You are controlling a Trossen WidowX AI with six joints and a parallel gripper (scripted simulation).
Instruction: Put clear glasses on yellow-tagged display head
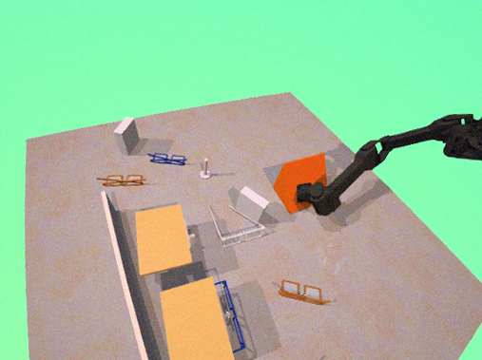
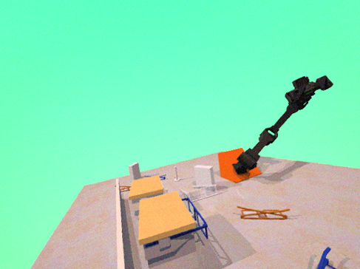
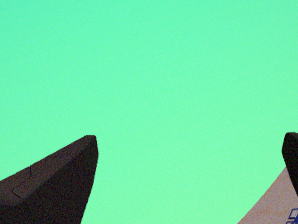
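Now: the white peg 560 mm ahead of my gripper tip, 450 mm to the right of it and 410 mm below it. Round my gripper tip: long white rail: 840 mm ahead, 380 mm below, 80 mm to the right.
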